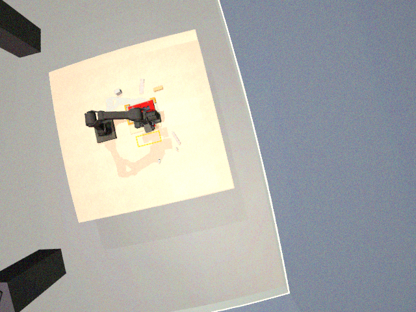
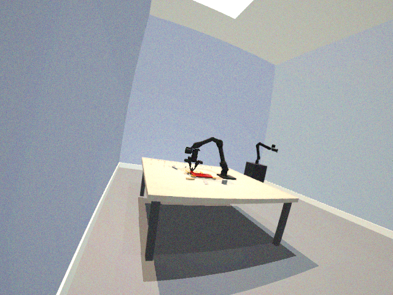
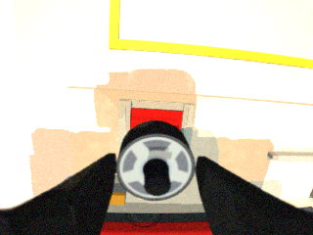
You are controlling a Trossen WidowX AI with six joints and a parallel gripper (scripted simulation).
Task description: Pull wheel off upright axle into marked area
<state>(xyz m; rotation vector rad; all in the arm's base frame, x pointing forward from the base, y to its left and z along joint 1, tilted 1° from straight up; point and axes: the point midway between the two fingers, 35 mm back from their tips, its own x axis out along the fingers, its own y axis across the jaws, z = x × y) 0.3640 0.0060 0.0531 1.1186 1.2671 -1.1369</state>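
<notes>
Right now the wheel is right at my gripper tip.
</notes>
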